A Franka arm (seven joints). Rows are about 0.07 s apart.
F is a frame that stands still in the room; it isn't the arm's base.
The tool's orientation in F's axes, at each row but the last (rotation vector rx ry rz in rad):
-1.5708 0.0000 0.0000
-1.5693 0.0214 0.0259
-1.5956 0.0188 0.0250
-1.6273 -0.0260 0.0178
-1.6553 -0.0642 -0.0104
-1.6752 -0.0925 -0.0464
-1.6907 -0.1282 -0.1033
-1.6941 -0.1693 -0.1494
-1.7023 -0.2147 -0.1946
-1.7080 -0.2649 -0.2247
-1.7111 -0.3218 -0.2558
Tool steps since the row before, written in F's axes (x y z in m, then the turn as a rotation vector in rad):
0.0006 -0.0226 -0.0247 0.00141 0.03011 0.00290
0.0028 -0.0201 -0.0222 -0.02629 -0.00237 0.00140
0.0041 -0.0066 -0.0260 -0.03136 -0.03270 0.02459
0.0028 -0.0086 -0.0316 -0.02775 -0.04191 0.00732
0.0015 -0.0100 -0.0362 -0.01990 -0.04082 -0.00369
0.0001 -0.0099 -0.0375 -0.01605 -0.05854 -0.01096
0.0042 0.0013 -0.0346 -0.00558 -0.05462 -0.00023
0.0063 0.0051 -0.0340 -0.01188 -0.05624 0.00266
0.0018 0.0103 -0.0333 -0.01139 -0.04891 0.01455
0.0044 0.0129 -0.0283 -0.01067 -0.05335 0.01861
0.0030 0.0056 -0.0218 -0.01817 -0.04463 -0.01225
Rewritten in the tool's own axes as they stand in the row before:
0.0006 0.0247 -0.0226 0.00141 -0.00290 0.03011
0.0034 0.0221 -0.0201 -0.02633 -0.00061 -0.00229
0.0048 0.0260 -0.0060 -0.03215 -0.02289 -0.03317
0.0024 0.0321 -0.0069 -0.02887 -0.00511 -0.04148
-0.0005 0.0369 -0.0069 -0.02150 0.00614 -0.03970
-0.0034 0.0382 -0.0058 -0.01887 0.01553 -0.05663
-0.0008 0.0344 0.0055 -0.00689 0.00603 -0.05414
-0.0004 0.0336 0.0095 -0.01253 0.00218 -0.05612
-0.0063 0.0309 0.0149 -0.00885 -0.01009 -0.05053
-0.0036 0.0261 0.0170 -0.00716 -0.01306 -0.05554
-0.0044 0.0204 0.0090 -0.02430 0.01149 -0.04182

